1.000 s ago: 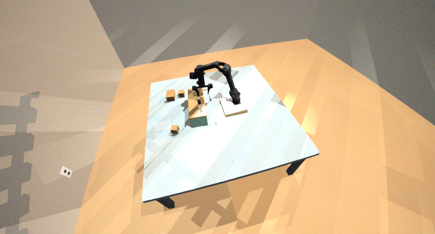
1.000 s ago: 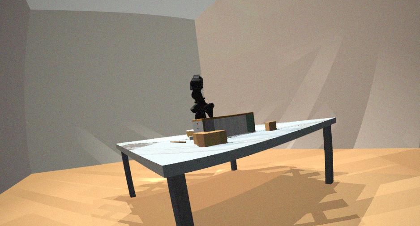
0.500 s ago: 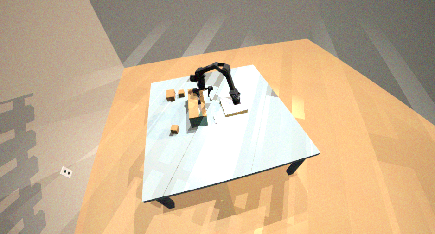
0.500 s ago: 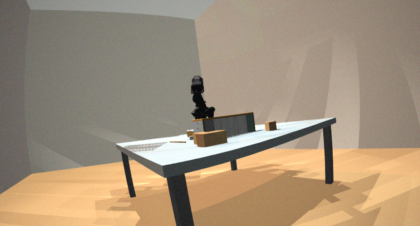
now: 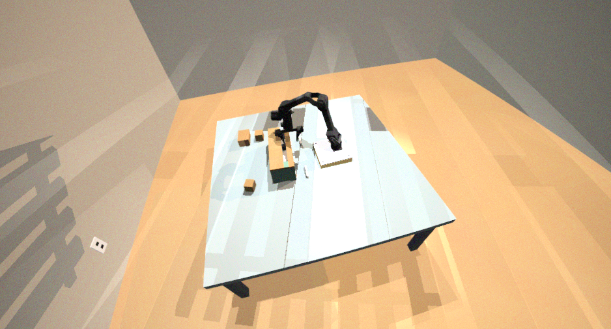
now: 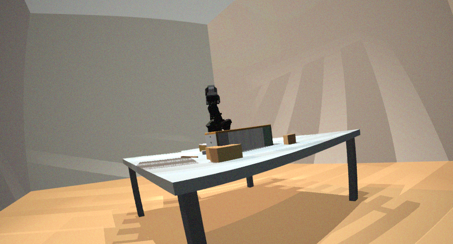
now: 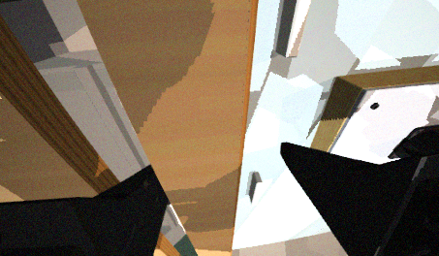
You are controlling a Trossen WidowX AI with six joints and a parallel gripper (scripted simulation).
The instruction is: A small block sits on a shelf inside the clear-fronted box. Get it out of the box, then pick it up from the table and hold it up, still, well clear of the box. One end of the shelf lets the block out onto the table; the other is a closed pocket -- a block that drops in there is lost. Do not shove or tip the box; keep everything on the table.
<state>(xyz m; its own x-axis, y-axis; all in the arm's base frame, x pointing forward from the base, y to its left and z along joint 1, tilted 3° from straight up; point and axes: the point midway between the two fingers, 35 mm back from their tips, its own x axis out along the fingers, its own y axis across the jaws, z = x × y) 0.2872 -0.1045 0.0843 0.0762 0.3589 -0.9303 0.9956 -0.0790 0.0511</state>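
My gripper tip is 40 mm short of the box, 50 mm to the right of it and 30 mm above it.
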